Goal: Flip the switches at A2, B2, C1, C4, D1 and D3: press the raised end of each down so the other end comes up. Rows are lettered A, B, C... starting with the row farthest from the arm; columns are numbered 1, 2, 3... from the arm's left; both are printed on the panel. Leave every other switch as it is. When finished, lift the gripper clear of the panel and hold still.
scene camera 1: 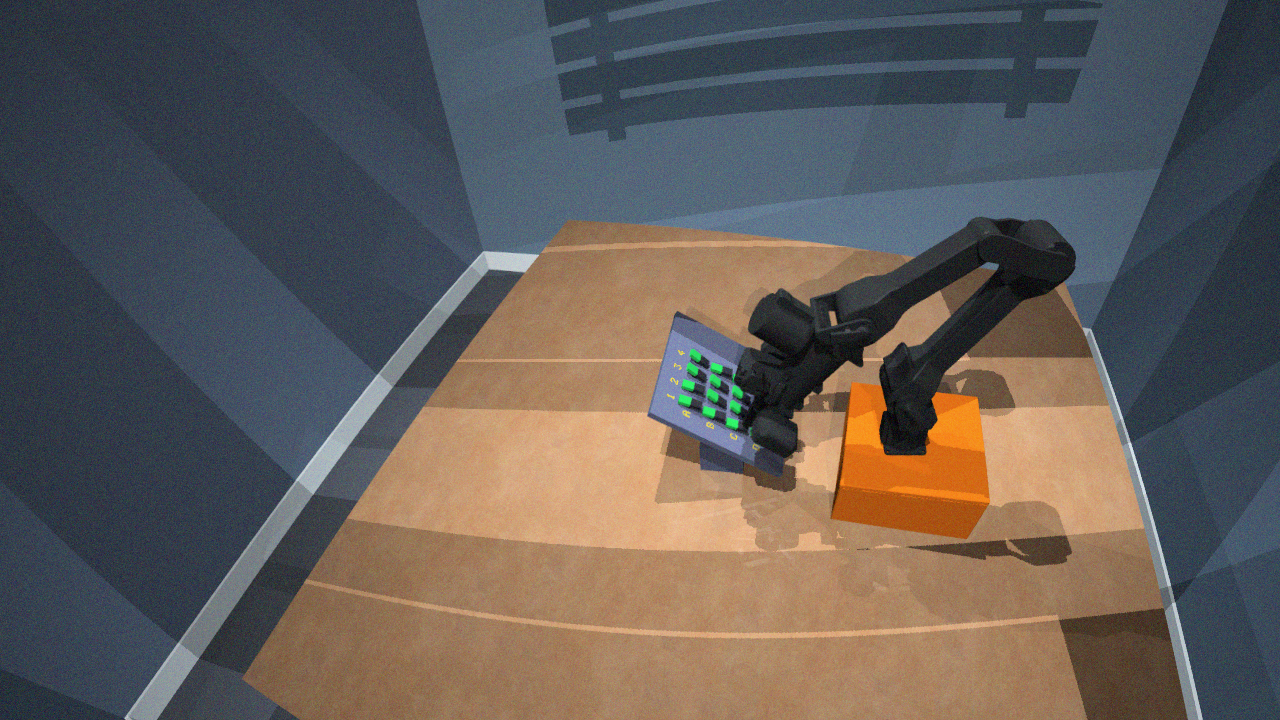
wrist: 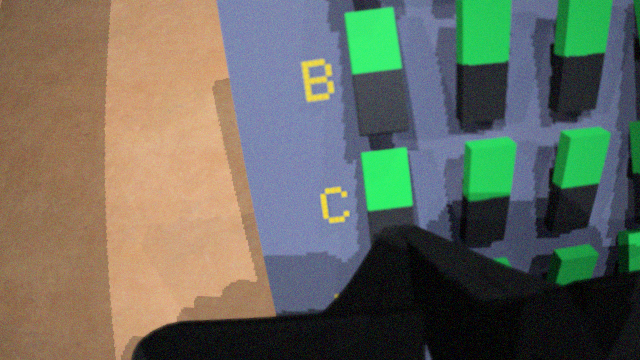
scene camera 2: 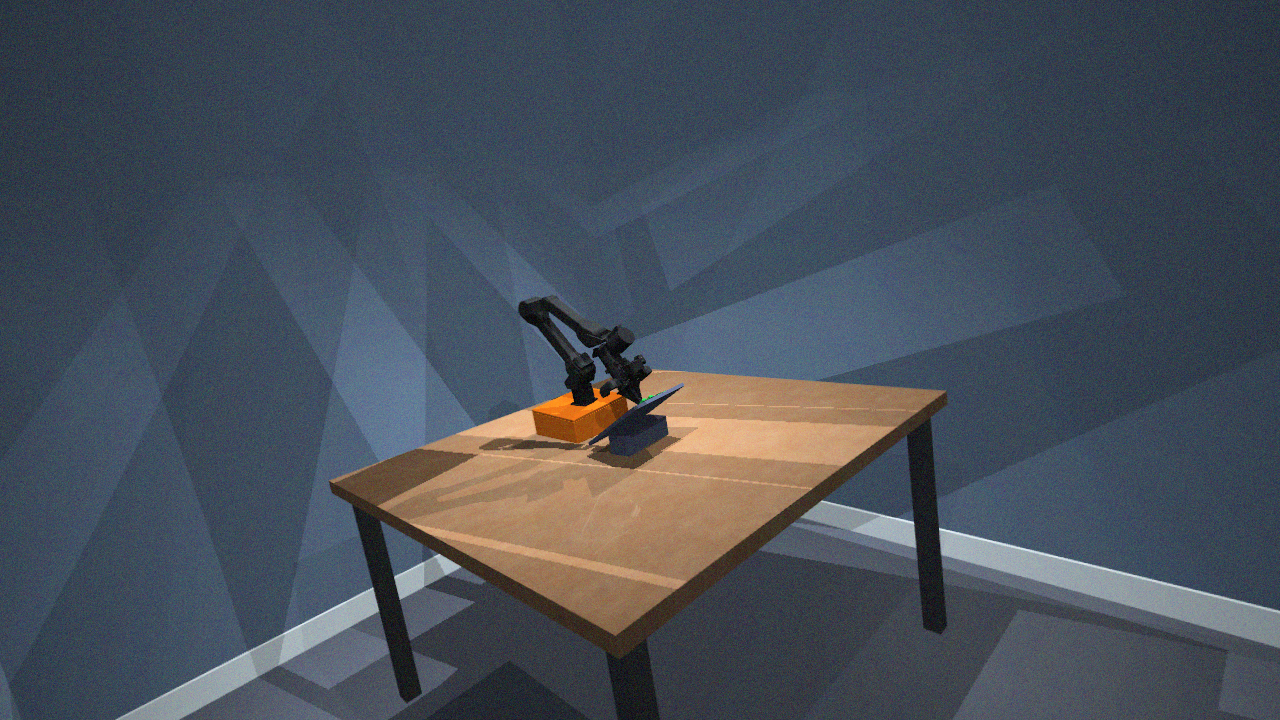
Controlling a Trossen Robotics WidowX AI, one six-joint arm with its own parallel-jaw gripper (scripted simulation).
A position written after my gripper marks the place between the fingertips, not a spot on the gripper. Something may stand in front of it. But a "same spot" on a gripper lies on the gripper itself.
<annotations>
My gripper shows in scene camera 1, in the wrist view (398,240) and in scene camera 2. The same spot on my gripper: (scene camera 1: 758,404) is (scene camera 2: 639,380).
</annotations>
